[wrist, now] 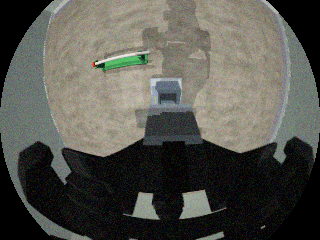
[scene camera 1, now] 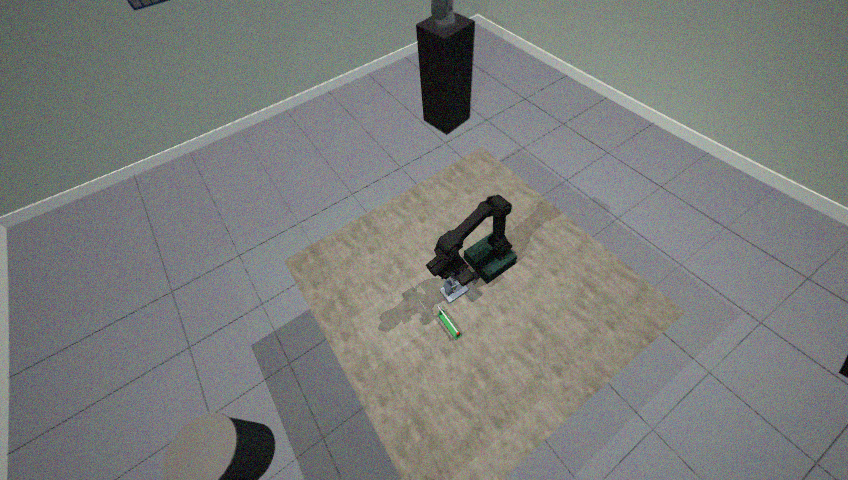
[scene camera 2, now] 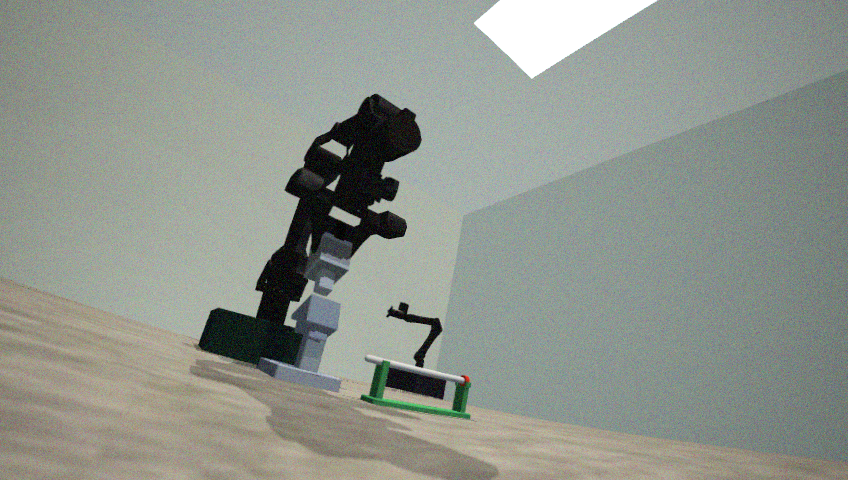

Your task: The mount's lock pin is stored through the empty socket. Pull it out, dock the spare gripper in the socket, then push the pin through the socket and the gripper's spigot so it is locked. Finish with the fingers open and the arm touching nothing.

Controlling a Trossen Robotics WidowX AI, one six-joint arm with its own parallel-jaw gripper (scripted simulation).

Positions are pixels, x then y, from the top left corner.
Scene:
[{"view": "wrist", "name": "gripper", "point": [170,140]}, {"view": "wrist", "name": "spare gripper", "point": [173,160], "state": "held by the gripper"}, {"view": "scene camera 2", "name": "gripper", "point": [328,259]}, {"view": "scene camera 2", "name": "spare gripper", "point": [331,261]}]

